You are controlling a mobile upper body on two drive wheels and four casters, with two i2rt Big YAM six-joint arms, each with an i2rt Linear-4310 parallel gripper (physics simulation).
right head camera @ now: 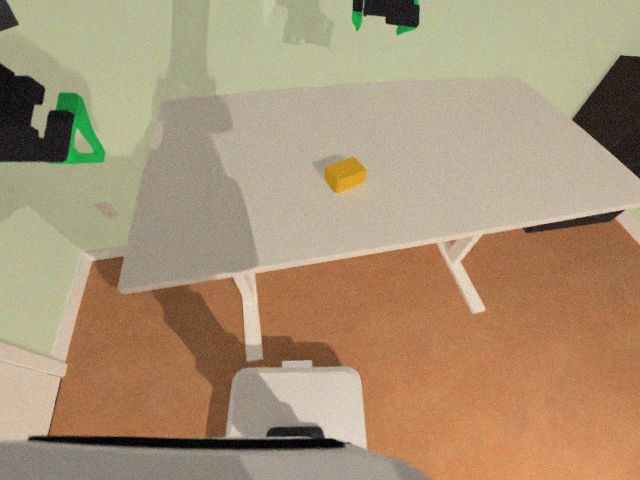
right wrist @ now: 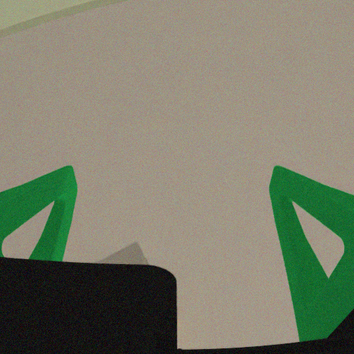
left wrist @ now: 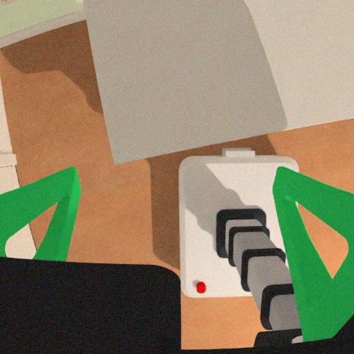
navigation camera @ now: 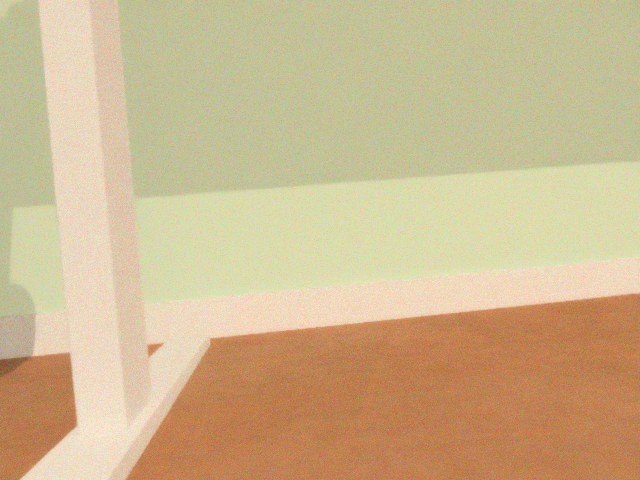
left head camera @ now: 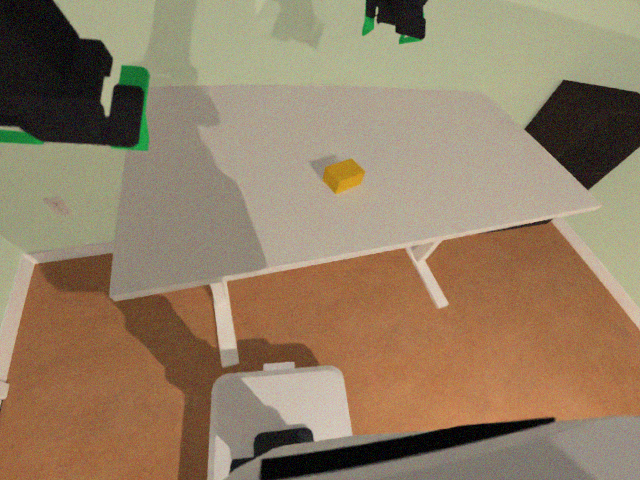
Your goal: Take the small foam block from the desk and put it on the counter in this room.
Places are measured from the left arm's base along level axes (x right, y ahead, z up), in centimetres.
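Where they show: left gripper, fingertip midpoint: (right head camera: 64, 156) (left head camera: 95, 140); right gripper, fingertip midpoint: (right head camera: 377, 30) (left head camera: 381, 37).
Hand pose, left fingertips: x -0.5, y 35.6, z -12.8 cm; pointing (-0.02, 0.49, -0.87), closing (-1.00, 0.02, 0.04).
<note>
After its pixels a point has its place.
The small foam block (left head camera: 343, 176) @[x 36.4, y 63.4, z -41.5 cm] (right head camera: 345, 174) @[x 37.2, y 63.8, z -41.5 cm] is yellow-orange and lies on the light grey desk (left head camera: 439, 134) @[x 79.9, y 94.2, z -46.0 cm] (right head camera: 454, 129) @[x 77.1, y 92.3, z -46.0 cm], near the middle of its top. The desk also shows in the left wrist view (left wrist: 190, 75) and fills most of the right wrist view (right wrist: 175, 100). My left gripper (left wrist: 176, 177) is open and empty, off the left end of the desk in the head views. My right gripper (left head camera: 385, 37) @[x 43.9, y 85.9, z -15.8 cm] (right head camera: 381, 29) @[x 43.9, y 85.9, z -15.8 cm] (right wrist: 172, 176) is open and empty, high above the desk's far side and away from the block. The counter cannot be made out in these views.
A dark panel-like object (left head camera: 589, 129) @[x 238.9, y 153.4, z -63.9 cm] (right head camera: 615, 113) @[x 177.9, y 128.3, z -55.0 cm] stands beyond the desk's right end. White desk legs (left head camera: 223, 325) (right head camera: 250, 320) (navigation camera: 93, 206) @[x -3.6, y 70.5, z -114.7 cm] reach the brown floor. My white base (left head camera: 289, 397) @[x 25.6, y 21.3, z -115.0 cm] (right head camera: 305, 395) @[x 26.1, y 21.3, z -115.0 cm] (left wrist: 210, 200) is close to the desk's near edge. Pale green walls stand behind and at the left.
</note>
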